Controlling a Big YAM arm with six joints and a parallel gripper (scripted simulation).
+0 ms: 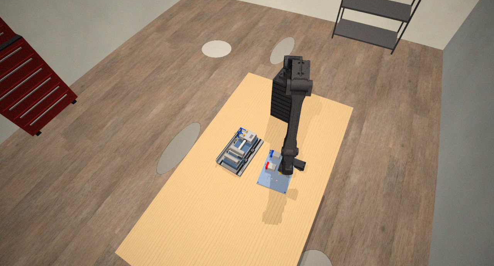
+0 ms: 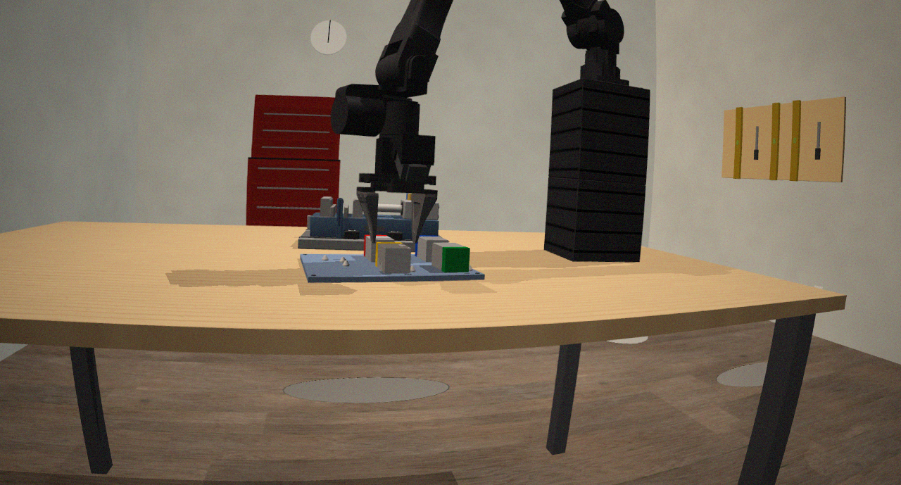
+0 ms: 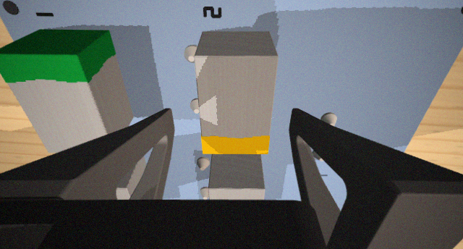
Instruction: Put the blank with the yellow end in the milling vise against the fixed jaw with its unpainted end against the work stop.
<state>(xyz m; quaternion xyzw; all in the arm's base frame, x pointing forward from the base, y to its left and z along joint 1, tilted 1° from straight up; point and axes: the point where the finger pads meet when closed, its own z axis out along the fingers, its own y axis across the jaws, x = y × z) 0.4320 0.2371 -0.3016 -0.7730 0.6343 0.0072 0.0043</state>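
Right now my hand is 30 mm above the yellow-ended blank. From my hand the other things lie so: red-ended blank 90 mm to the right, 30 mm below, 20 mm ahead; then blue plate 50 mm below, 40 mm to the right, 10 mm ahead; then green-ended blank 90 mm behind, 30 mm below, 20 mm to the right.
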